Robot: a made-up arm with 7 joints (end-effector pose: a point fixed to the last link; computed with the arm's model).
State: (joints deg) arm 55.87 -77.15 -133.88 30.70 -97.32 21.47 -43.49
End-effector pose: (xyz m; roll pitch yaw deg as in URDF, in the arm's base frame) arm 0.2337 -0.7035 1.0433 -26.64 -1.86 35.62
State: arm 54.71 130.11 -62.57 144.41 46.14 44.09 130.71
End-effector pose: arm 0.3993 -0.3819 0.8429 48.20 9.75 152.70
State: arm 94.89 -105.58 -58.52 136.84 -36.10 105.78 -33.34
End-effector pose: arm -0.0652 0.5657 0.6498 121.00 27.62 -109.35
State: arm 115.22 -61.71 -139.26 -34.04 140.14 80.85 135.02
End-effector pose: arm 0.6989 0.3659 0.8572 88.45 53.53 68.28
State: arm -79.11 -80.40 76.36 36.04 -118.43 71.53 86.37
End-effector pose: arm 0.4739 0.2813 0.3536 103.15 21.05 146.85
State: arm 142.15 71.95 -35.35 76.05 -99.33 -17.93 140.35
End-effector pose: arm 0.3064 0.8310 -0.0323 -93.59 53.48 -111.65
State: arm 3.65 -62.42 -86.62 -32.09 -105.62 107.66 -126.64
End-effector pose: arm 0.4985 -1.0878 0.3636 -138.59 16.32 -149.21
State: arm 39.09 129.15 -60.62 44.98 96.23 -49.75 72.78
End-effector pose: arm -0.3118 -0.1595 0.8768 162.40 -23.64 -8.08
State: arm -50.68 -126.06 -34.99 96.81 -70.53 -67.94 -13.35
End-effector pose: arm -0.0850 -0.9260 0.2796 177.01 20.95 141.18
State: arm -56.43 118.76 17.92 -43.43 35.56 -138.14 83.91
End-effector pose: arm -0.1314 -0.2365 0.2043 170.86 -20.21 130.48
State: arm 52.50 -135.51 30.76 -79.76 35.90 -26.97 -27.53
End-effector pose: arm 0.4856 -0.1582 0.8643 -76.69 -1.61 66.79
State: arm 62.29 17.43 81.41 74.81 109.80 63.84 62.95
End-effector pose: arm 0.3663 -0.4675 0.0004 -51.27 -74.33 129.23
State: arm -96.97 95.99 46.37 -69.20 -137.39 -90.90 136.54
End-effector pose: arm -0.5231 -0.5069 -0.3538 -173.75 52.92 -103.81
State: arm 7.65 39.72 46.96 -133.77 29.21 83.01 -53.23
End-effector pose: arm 0.1428 0.0260 0.4513 62.19 -13.31 175.84
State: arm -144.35 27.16 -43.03 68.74 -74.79 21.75 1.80
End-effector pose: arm 0.0768 -0.0469 -0.8051 105.82 -28.70 31.02
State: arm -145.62 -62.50 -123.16 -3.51 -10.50 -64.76 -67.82
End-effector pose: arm 0.5361 0.6208 0.0641 -81.66 34.61 92.76
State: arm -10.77 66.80 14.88 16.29 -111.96 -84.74 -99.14
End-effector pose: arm 0.0178 -1.1857 0.5217 -81.21 35.90 -50.72
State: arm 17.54 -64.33 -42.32 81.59 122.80 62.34 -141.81
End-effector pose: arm -0.0285 0.2211 0.3666 77.76 14.46 122.03
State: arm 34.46 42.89 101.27 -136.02 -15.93 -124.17 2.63
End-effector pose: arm 0.6700 -0.2708 0.6902 -154.99 -54.96 166.88
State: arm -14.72 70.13 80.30 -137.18 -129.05 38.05 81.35
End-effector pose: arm 0.3535 -0.9753 0.8114 19.92 16.57 166.58
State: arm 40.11 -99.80 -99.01 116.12 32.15 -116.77 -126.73
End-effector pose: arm -0.1620 0.0210 0.6565 173.29 -5.62 -4.86
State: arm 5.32 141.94 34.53 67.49 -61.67 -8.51 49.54
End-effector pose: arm -0.5983 -0.7459 0.4059 68.45 10.33 7.94
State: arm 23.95 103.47 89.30 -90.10 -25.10 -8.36 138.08
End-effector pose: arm -0.1010 -0.3823 1.0131 77.61 26.24 -44.54
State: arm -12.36 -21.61 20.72 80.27 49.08 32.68 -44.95
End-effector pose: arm 0.4890 -0.2476 -0.1381 74.56 -11.64 60.79
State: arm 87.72 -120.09 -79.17 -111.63 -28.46 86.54 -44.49
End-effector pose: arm 0.0621 -0.3505 0.9650 -26.30 68.25 -129.06
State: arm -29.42 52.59 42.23 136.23 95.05 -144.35 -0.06
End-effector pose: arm 0.3909 -0.0040 0.1147 11.52 -17.90 -66.07
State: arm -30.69 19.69 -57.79 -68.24 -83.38 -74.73 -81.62
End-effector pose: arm -0.6393 -0.4534 -0.0604 -38.88 25.11 -105.94
